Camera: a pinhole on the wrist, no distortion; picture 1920 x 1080 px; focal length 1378.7 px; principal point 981.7 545.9 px. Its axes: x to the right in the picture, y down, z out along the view. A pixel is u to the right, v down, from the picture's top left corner.
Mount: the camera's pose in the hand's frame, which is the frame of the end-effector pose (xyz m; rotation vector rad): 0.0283 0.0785 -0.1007 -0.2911 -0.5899 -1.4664
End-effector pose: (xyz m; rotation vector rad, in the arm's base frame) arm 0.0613 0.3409 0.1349 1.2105 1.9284 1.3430
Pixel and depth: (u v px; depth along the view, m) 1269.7 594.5 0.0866
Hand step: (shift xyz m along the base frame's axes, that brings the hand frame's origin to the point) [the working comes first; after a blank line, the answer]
In the camera's frame: 0.0181 0.0031 0.0866

0.0203 0.0167 0.1087
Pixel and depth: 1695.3 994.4 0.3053
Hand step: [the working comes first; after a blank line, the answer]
In the camera's frame: 0.1580 0.0993 0.3053

0.2120 0.1921 0.0130
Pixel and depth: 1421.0 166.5 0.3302
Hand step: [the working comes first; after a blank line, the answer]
In the camera's frame: 0.1052 -0.0909 0.3302

0.2883 0.0115 0.0464
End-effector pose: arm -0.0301 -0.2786 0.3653 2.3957 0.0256 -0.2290
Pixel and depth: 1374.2 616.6 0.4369
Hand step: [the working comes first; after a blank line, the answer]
In the camera's frame: 0.1244 0.0224 0.4369

-0.0701 -0.3732 -0.0967
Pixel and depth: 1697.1 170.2 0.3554
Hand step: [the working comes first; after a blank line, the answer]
In the camera's frame: 0.1844 -0.0968 0.3554

-0.1697 -0.2533 -0.1100
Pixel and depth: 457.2 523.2 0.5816
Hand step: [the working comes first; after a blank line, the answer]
In the camera's frame: -0.2213 -0.0096 0.5816

-0.0867 -0.5929 0.2081
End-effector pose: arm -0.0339 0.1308 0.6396 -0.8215 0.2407 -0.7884
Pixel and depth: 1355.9 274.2 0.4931
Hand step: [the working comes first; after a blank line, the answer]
In the camera's frame: 0.1338 -0.0972 0.4931

0.1749 0.4118 0.0696
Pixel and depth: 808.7 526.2 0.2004
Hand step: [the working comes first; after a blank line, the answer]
In the camera's frame: -0.0251 -0.0029 0.2004

0.1244 0.1249 -0.1175
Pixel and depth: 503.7 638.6 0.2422
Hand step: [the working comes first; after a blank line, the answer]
In the camera's frame: -0.0840 0.0163 0.2422

0.1742 0.1518 -0.1663
